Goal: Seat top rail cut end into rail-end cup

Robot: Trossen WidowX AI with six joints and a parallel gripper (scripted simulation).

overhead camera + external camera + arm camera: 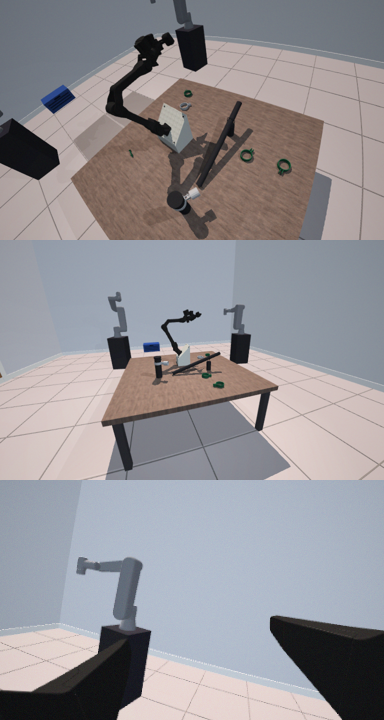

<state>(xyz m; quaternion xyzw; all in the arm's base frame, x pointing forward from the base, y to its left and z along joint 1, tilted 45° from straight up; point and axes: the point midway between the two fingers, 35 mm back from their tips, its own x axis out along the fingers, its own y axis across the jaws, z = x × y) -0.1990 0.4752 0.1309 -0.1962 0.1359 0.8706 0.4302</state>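
Now: the grey rail-end cup 590 mm ahead of my gripper tip, 440 mm to the right of it and 430 mm below it. Round my gripper tip: small green piece (30 mm ahead, 540 mm to the right, 570 mm below); small black post (460 mm ahead, 20 mm to the left, 470 mm below).
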